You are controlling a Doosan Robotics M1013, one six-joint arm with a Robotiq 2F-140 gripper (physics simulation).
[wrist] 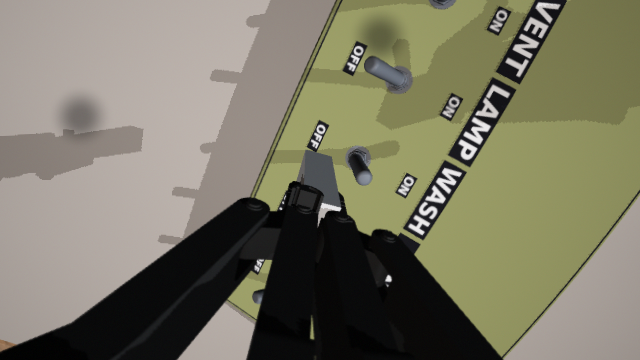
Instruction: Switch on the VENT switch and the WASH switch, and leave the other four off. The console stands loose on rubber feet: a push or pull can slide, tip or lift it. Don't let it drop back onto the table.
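Frame: origin at the arm's base, x down, y right, z back, level; metres.
Seen in the pictures: gripper, fingertip midpoint: (312, 174).
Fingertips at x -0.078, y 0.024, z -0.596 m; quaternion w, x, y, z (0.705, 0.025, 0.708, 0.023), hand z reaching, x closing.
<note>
Pixels of each thing's top centre, then the offset from my fingertips to it. "spot": a spot on its surface instead. Level surfaces: height alone.
- WASH switch at its top centre: (363, 178) dx +0.035, dy +0.009, dz -0.039 m
- VENT switch at a spot on its surface: (442, 2) spot: dx +0.079, dy -0.125, dz -0.073 m
- LAMP switch at its top centre: (392, 74) dx +0.045, dy -0.064, dz -0.042 m
- switch lever at its top centre: (272, 306) dx +0.045, dy +0.147, dz +0.004 m
- pale table at its surface level: dx +0.173 m
The olive-green console (525, 200) fills the middle and right of the wrist view. The WASH switch (361, 167) has its lever tip leaning away from its OFF label, down the frame and slightly to the ON side. The VENT switch (442, 2) is cut by the top edge; its collar shows, but its lever position cannot be seen. The LAMP switch (387, 73) leans to OFF. My gripper (312, 174) is shut and empty, with its tips on the OFF side of the WASH lever, and a small gap shows between them.
Another switch lever (258, 296) shows at lower left, partly behind the gripper's linkage. The pale table (125, 60) lies beyond the console's left edge, with shadows of the levers and console on it. The gripper's arms hide the console's lower part.
</note>
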